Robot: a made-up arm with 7 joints. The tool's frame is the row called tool.
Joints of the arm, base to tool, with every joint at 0 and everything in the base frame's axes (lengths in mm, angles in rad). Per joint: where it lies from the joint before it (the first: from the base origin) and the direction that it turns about. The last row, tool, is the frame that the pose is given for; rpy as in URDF.
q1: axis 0 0 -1 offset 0.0 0.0 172.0
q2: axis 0 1 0 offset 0.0 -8.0 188.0
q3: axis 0 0 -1 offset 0.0 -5.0 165.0
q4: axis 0 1 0 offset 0.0 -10.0 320.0
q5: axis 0 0 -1 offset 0.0 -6.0 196.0
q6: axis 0 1 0 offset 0.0 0.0 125.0
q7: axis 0 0 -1 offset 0.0 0.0 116.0
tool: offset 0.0 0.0 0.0 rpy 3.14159 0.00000 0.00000
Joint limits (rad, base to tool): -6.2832..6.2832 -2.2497..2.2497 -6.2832..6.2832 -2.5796..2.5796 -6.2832..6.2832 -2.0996..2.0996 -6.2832..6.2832
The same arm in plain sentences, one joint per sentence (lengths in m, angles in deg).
The arm has seven revolute joints in a row. What follows holds with every joint at zero, and every direction is one of the base frame's. Joint 1 lies 0.172 m along +z from the base frame's origin and rotates about -z, from -360 to 360 deg. Joint 2 lies 0.008 m along -y and 0.188 m along +z from joint 1 and rotates about +y, from -128.9 to 128.9 deg. Joint 3 lies 0.005 m along -y and 0.165 m along +z from joint 2 and rotates about -z, from -360 to 360 deg. Joint 4 lies 0.01 m along -y and 0.32 m along +z from joint 3 and rotates about +y, from -147.8 to 147.8 deg. Joint 5 lies 0.006 m along -y and 0.196 m along +z from joint 4 and rotates about -z, from -360 to 360 deg. Joint 6 lies 0.125 m along +z from joint 5 and rotates about +y, from -120.3 to 120.3 deg. Joint 7 lies 0.116 m along +z from joint 6 and rotates about -z, from -360 to 360 deg. The tool frame, which is the frame that the pose is given for, lies at the same point as joint 7; its axes are the base frame's turned by roll 180, pitch 0 and yaw 0 deg (as in URDF: about the fixed x, then y, then z).
